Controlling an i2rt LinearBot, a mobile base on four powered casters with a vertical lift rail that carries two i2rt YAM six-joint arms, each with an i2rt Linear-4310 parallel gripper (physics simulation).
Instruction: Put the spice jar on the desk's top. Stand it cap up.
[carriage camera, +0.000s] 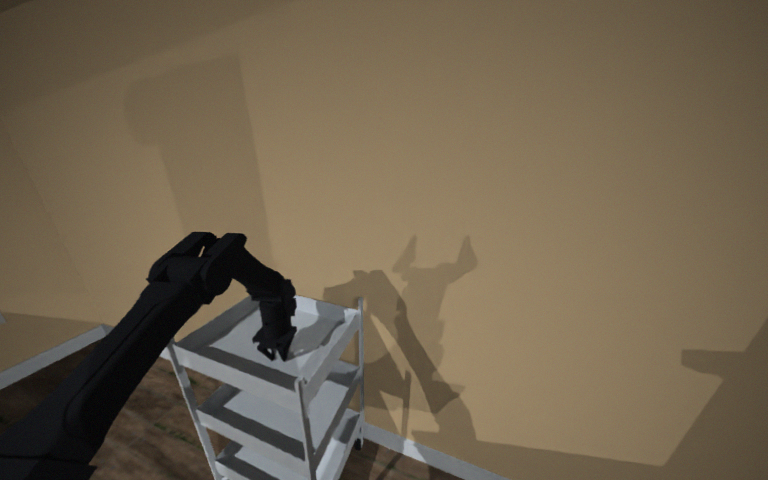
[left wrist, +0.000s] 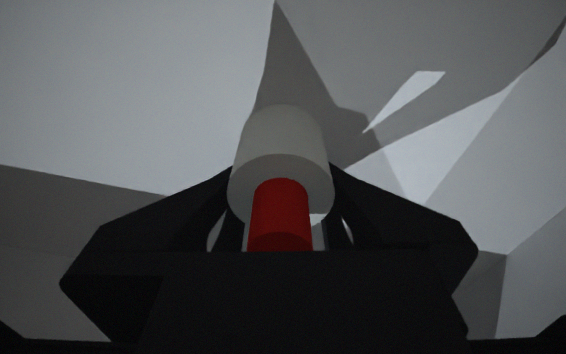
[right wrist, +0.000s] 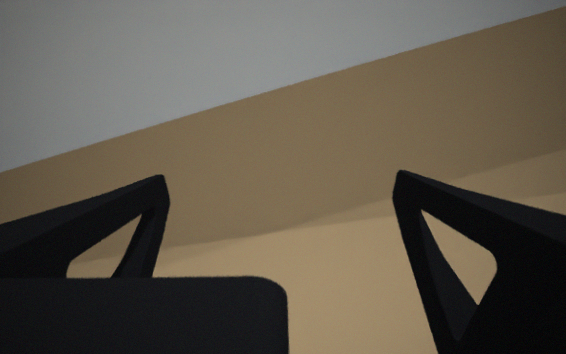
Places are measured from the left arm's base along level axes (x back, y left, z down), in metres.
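Pixels of known places: left gripper, between the fingertips: (carriage camera: 279, 359) (left wrist: 282, 171); right gripper, between the fingertips: (right wrist: 281, 185).
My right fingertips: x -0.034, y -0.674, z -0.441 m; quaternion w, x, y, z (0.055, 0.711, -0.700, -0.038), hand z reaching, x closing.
Behind a point stands the place of what it marks.
The spice jar (left wrist: 281, 135) @(x -0.498, y -0.011, z 0.165 m), with a pale grey body and a red cap, is upright in the top tray of a white cart (carriage camera: 237, 370) @(x -0.367, y 0.047, z 0.125 m); in the left wrist view its cap points toward the camera. My left gripper (left wrist: 282, 171) @(x -0.464, y -0.009, z 0.191 m) (carriage camera: 277, 357) @(x -0.464, y -0.009, z 0.191 m) is shut on the jar, with one black finger against each side of the body. The jar's far end is low at the tray's floor; whether it touches is hard to tell. My right gripper (right wrist: 281, 185) @(x -0.034, y -0.674, z -0.441 m) is open and empty, facing the wall and ceiling. The desk does not show in these views.
The cart has a raised rim round each tray, corner posts and lower shelves below. It stands close to a tan wall (carriage camera: 538, 198) @(x -0.523, y -0.693, z -0.306 m) with a white baseboard (carriage camera: 419, 451) @(x -0.572, y -0.486, z 0.792 m). The brown floor (carriage camera: 147, 418) @(x -0.692, y 0.825, z 0.853 m) shows at the lower left.
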